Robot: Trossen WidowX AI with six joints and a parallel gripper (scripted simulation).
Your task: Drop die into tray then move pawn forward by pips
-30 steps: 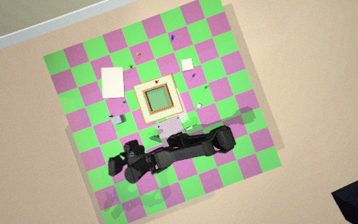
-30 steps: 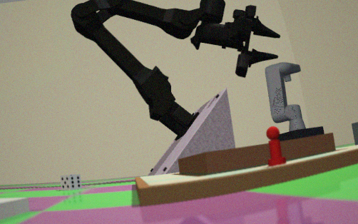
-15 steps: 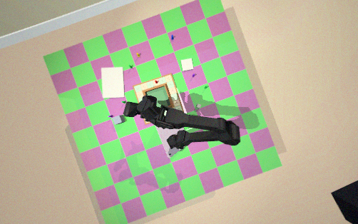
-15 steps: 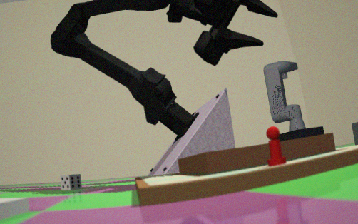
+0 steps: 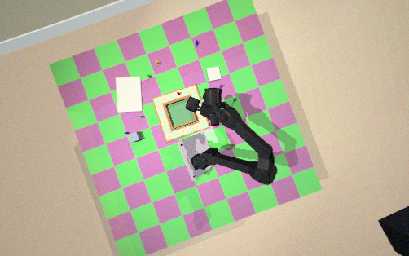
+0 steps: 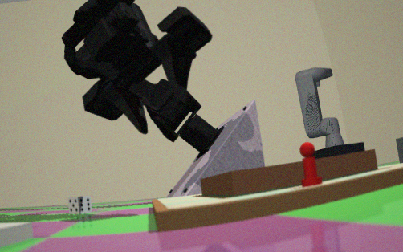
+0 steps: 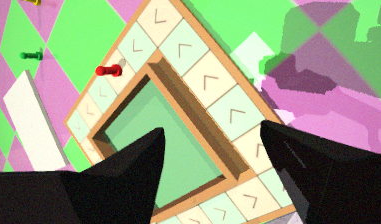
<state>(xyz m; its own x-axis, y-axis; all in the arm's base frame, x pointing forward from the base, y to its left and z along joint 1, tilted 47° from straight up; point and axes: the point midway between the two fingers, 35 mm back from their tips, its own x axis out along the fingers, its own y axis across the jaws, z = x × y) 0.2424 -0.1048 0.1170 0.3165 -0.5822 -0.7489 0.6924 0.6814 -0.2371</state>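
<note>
Right now my gripper tip is 140 mm past the white die, 110 mm to the left of it and 90 mm above it. From my gripper tip the other things lie so: blue pawn: 370 mm ahead, 160 mm to the right, 90 mm below; red pawn: 140 mm ahead, 80 mm to the left, 80 mm below; grey block: 30 mm ahead, 420 mm to the left, 80 mm below.
</note>
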